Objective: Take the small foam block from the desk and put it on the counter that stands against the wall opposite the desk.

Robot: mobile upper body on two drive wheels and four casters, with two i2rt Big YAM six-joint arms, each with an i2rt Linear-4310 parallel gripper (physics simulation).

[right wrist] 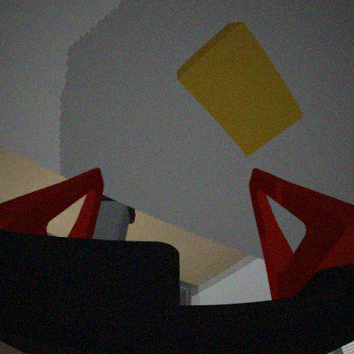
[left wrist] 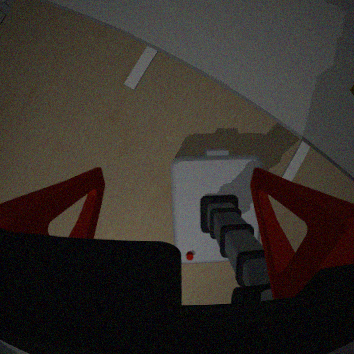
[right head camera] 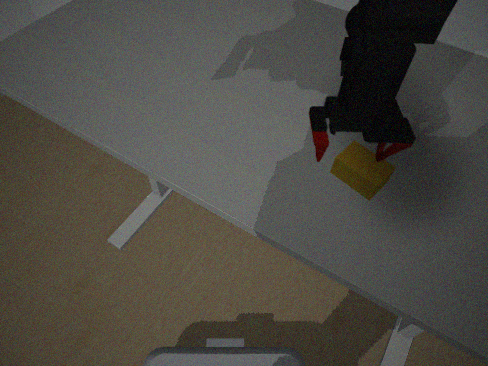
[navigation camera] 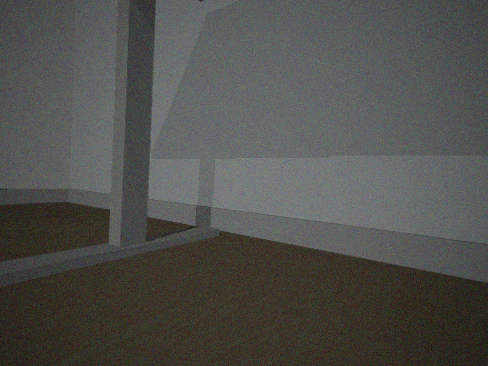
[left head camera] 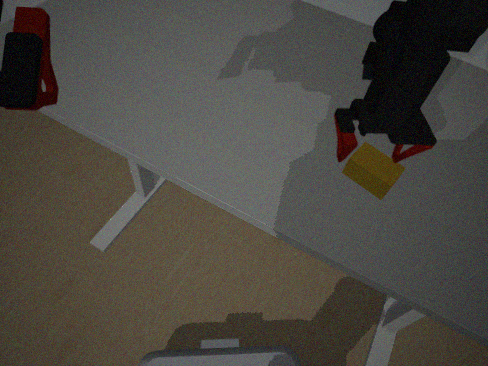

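The yellow foam block lies on the grey desk, turned at an angle. My right gripper is open and empty above the desk. In the head views its fingertips overlap the block's back edge; in the right wrist view the block lies beyond the fingertips, up and to the right of the middle. My left gripper is open and empty, high above the floor and my base; it shows in part at the left head view's top left corner. The counter does not show.
My base stands on the wooden floor by the desk's front edge. White desk legs stand under the desk. In the navigation view a desk leg stands before a wall.
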